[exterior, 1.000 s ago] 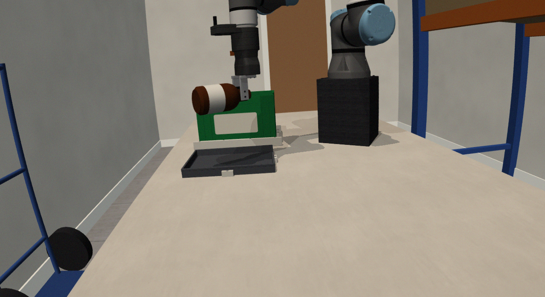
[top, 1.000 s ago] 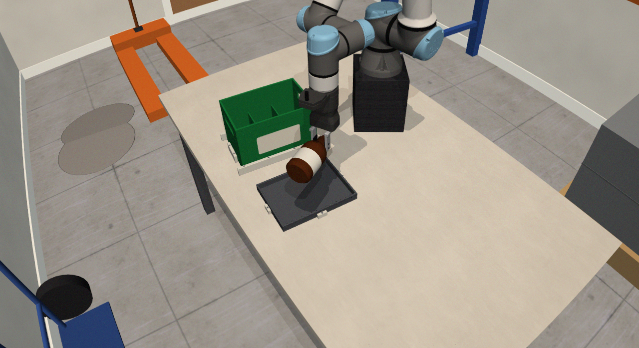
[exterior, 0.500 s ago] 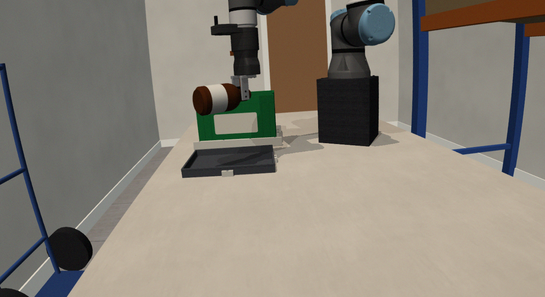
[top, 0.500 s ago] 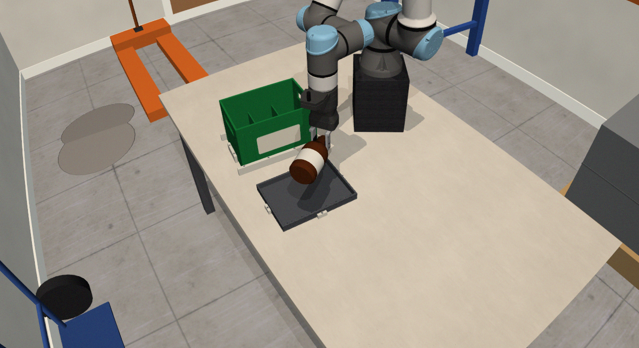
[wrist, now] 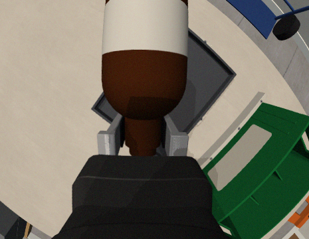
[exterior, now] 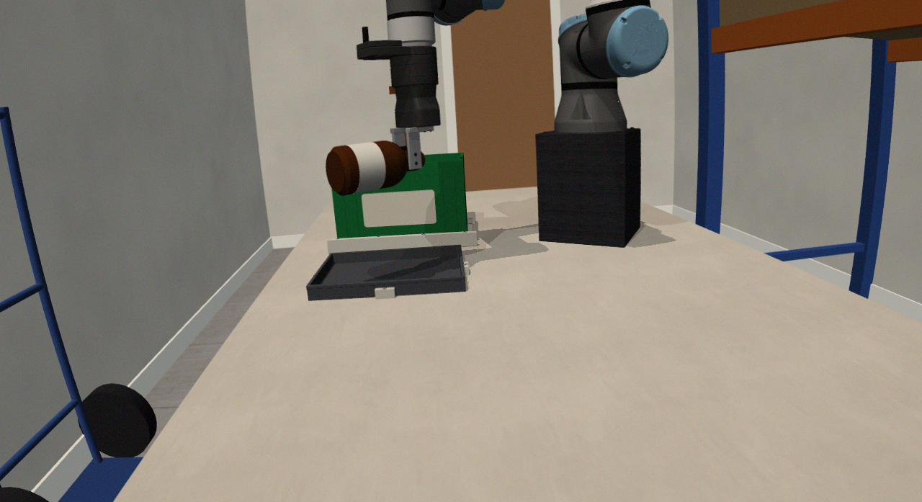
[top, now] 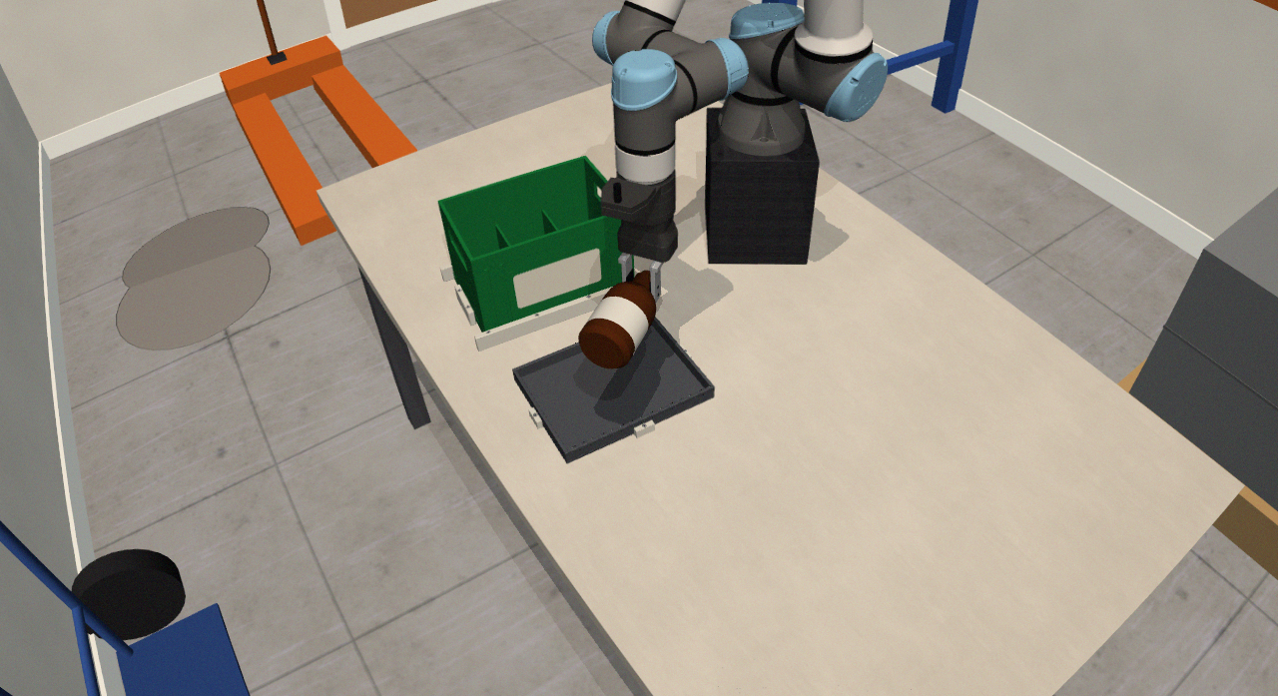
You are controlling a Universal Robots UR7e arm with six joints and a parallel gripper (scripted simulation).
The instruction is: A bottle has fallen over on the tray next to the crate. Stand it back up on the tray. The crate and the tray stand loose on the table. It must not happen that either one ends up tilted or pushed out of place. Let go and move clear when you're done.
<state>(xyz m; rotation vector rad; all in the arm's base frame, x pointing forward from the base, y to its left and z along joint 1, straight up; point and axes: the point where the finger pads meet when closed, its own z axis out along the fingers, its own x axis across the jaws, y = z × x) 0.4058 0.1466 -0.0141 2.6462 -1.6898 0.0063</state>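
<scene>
Right now my hand is 50 mm short of the brown bottle, 20 mm to the right of it and 10 mm above it. Round my hand: green crate: 30 mm behind, 300 mm to the right, 120 mm below; then tray: 40 mm ahead, 30 mm to the right, 190 mm below.
</scene>
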